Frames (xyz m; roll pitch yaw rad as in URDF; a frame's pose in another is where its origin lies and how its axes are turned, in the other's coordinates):
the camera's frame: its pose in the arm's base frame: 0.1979 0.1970 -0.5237 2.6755 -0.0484 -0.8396
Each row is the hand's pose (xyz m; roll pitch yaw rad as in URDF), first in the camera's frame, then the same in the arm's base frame.
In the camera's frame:
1: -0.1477 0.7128 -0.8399 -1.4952 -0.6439 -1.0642
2: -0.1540 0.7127 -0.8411 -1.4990 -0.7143 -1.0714
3: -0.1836 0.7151 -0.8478 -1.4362 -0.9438 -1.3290
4: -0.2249 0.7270 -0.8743 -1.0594 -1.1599 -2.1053
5: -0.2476 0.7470 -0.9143 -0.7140 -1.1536 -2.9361
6: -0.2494 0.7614 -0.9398 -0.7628 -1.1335 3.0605
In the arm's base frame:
1: -0.1282 0.1722 0.5385 1.1602 0.9805 -0.1481
2: -0.1320 0.1774 0.5393 1.1044 1.0446 -0.2040
3: -0.1513 0.2002 0.5449 0.9962 1.3313 -0.1820
4: -0.1789 0.2328 0.5719 -2.5221 1.3815 2.8937
5: -0.1954 0.2514 0.6154 -2.7845 1.0594 3.0615
6: -0.1986 0.2528 0.6446 -3.0165 0.9499 -3.1294

